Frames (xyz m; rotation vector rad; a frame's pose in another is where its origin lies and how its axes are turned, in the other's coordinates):
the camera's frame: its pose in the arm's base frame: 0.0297 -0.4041 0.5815 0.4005 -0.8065 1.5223
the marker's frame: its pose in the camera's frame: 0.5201 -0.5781 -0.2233 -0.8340 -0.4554 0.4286
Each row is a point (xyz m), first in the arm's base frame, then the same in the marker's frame.
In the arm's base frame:
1: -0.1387 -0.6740 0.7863
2: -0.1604 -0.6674 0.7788
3: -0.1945 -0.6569 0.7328
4: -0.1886 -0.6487 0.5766
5: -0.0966 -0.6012 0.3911
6: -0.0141 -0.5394 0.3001
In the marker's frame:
1: 0.0293 0.0472 1.0508
2: 0.0426 0.0646 1.0604
3: 0.0438 0.1197 1.0791
4: -0.0462 0.2476 1.0865
5: -0.1921 0.3830 1.0123
6: -0.2705 0.4519 0.9228

